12 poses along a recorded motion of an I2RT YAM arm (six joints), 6.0 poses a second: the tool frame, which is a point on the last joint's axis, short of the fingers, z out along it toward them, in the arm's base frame.
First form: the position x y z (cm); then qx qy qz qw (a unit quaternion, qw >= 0).
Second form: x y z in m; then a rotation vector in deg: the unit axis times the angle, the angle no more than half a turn. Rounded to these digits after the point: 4 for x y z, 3 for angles.
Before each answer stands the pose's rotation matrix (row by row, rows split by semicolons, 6 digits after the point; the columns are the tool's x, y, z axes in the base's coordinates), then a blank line. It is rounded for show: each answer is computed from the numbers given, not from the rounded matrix.
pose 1, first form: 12.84 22.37 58.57 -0.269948 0.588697 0.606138 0.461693
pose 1, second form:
-0.427935 -0.877535 0.216343; 0.241864 0.119449 0.962930; -0.870846 0.464397 0.161128

0.1284 0.2237 0.5857 -38.043 82.963 85.421
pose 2, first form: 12.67 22.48 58.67 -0.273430 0.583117 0.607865 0.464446
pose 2, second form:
-0.419052 -0.883525 0.209236; 0.245758 0.111472 0.962900; -0.874070 0.454926 0.170421

0.1267 0.2248 0.5867 -38.486 82.076 85.559
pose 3, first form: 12.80 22.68 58.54 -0.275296 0.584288 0.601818 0.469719
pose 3, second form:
-0.407153 -0.887074 0.217546; 0.243666 0.124055 0.961892; -0.880257 0.444646 0.165640

0.1280 0.2268 0.5854 -38.658 82.048 84.509
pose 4, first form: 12.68 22.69 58.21 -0.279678 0.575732 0.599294 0.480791
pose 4, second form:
-0.381241 -0.898309 0.218395; 0.254231 0.125254 0.958998; -0.888832 0.421132 0.180626

0.1268 0.2269 0.5821 -39.081 80.451 83.743
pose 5, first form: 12.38 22.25 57.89 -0.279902 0.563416 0.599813 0.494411
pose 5, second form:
-0.354426 -0.908510 0.221340; 0.277706 0.123759 0.952661; -0.892895 0.399115 0.208435

0.1238 0.2225 0.5789 -38.879 78.260 83.316
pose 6, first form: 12.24 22.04 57.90 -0.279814 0.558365 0.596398 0.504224
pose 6, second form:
-0.334924 -0.913913 0.229321; 0.288960 0.132027 0.948194; -0.896843 0.383838 0.219865

0.1224 0.2204 0.5790 -38.701 77.227 82.487
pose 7, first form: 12.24 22.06 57.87 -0.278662 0.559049 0.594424 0.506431
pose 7, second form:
-0.331751 -0.913640 0.234953; 0.290498 0.138016 0.946870; -0.897526 0.382378 0.219624

0.1224 0.2206 0.5787 -38.505 77.248 82.136
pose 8, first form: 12.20 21.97 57.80 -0.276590 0.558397 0.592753 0.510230
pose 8, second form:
-0.326327 -0.913775 0.241923; 0.295987 0.144284 0.944232; -0.897721 0.379734 0.223382

0.1220 0.2197 0.5780 -38.155 77.031 81.770
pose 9, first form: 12.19 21.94 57.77 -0.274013 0.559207 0.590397 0.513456
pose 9, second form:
-0.322560 -0.912745 0.250703; 0.299825 0.152698 0.941694; -0.897808 0.378921 0.224410

0.1219 0.2194 0.5777 -37.747 77.035 81.331
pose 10, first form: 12.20 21.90 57.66 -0.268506 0.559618 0.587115 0.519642
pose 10, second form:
-0.315753 -0.910701 0.266314; 0.309658 0.166401 0.936175; -0.896890 0.378066 0.229464

0.1220 0.2190 0.5766 -36.890 76.886 80.664
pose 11, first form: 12.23 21.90 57.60 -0.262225 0.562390 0.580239 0.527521
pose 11, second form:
-0.305919 -0.907122 0.289039; 0.317231 0.189122 0.929299; -0.897651 0.375983 0.229911

0.1223 0.2190 0.5760 -35.905 77.005 79.449
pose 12, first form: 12.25 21.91 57.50 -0.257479 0.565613 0.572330 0.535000
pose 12, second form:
-0.294959 -0.903660 0.310480; 0.321126 0.212286 0.922937; -0.899932 0.371932 0.227573

0.1225 0.2191 0.5750 -35.143 77.199 78.116
